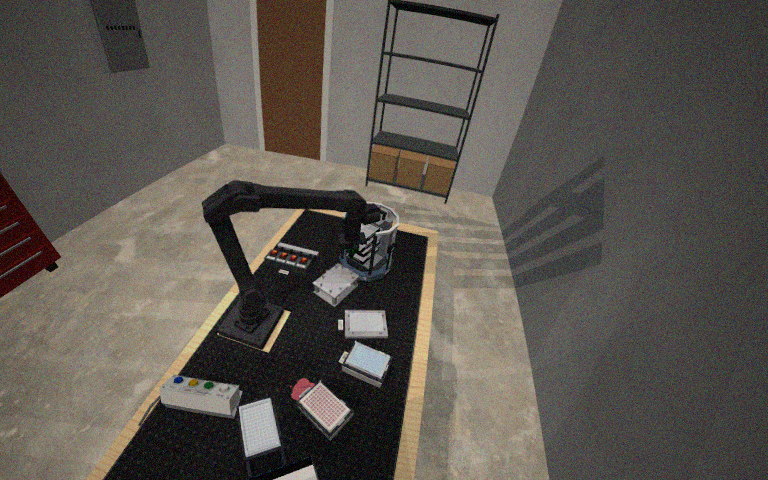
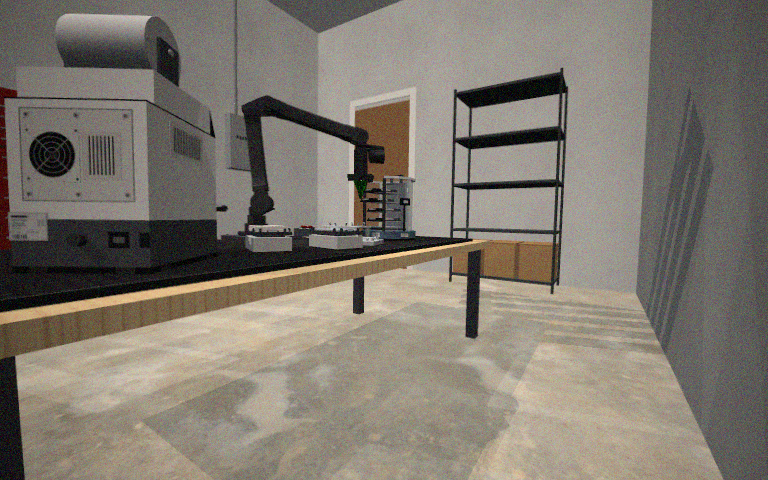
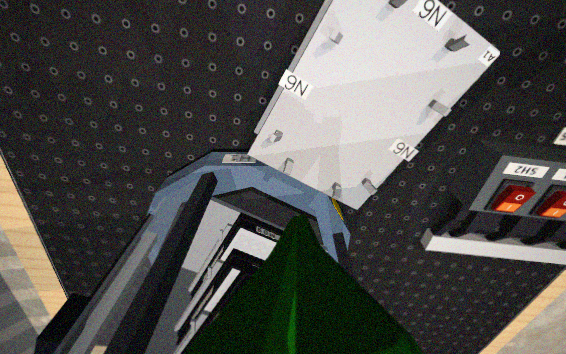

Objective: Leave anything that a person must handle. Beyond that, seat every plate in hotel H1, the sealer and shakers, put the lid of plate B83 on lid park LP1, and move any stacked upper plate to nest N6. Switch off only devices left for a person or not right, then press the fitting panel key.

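Places are measured from the arm's base along level axes (x ahead, y left, z up), in metres.
Pixels of known places: gripper, fingertip midpoint: [image 1: 351,257] [image 2: 360,198] [image 3: 301,225]; arm's base, link origin: [image 1: 252,318].
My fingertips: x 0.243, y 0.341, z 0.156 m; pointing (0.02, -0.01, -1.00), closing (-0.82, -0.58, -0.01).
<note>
For each thing: its top centre in the pictures, then the offset to it from my fingertips. "pt": a spot on its surface instead.
- plate hotel H1, top centre: [image 1: 372,213] [image 2: 389,174] 0.004 m ahead, 0.173 m left, 0.118 m up
- empty grey nest N6, top centre: [image 3: 365,116] [image 1: 336,276] [image 2: 347,222] 0.043 m back, 0.034 m right, 0.099 m down
- grey lidded plate, top centre: [image 1: 366,321] 0.147 m ahead, 0.147 m right, 0.150 m down
- pale blue plate, top centre: [image 2: 335,225] [image 1: 368,358] 0.222 m ahead, 0.310 m right, 0.106 m down
- pink plate, top centre: [image 2: 267,225] [image 1: 324,405] 0.168 m ahead, 0.507 m right, 0.106 m down
- white plate, top centre: [image 1: 257,424] 0.054 m ahead, 0.649 m right, 0.041 m down
- key panel, top centre: [image 1: 195,389] 0.184 m back, 0.655 m right, 0.091 m down
- large grey device, surface spot: [image 2: 131,139] pt 0.391 m ahead, 0.853 m right, 0.038 m up
My gripper [image 1: 358,247] [image 2: 361,191] [image 3: 301,225] has green fingers and is shut with nothing between them. It hangs at the open front of plate hotel H1 [image 1: 385,242] [image 2: 394,207] [image 3: 245,178], a blue-based rack with plates in its slots [image 3: 251,244]. The empty grey nest N6 [image 1: 334,284] [image 3: 371,99] lies right in front of the hotel. On the bench a grey lidded plate [image 1: 366,324], a pale blue plate [image 1: 367,360] on a block, a pink plate [image 1: 324,407] and a white plate [image 1: 258,428] lie apart from the gripper.
A row of red rocker switches [image 1: 291,256] [image 3: 506,198] sits left of the nest. A key panel [image 1: 200,395] with coloured buttons stands at the near left. A large grey device [image 2: 131,139] stands at the bench's near end. A black shelf rack [image 1: 380,77] [image 2: 561,180] stands by the back wall.
</note>
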